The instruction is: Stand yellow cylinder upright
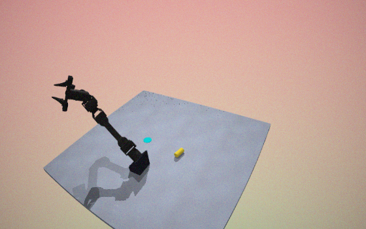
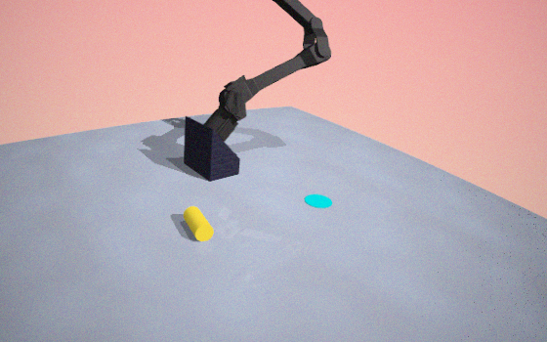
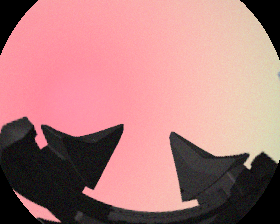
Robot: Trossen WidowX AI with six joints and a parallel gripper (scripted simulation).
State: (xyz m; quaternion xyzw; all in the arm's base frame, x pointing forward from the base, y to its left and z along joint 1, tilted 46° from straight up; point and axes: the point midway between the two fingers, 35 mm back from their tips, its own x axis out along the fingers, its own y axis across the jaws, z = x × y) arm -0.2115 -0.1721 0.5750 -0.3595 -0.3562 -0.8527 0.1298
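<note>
The yellow tall cylinder lies 61 cm below my gripper tip, 48 cm to the right of it and 45 cm ahead of it. Round my gripper tip: cyan circle (63 cm below, 49 cm ahead, 20 cm to the right).
</note>
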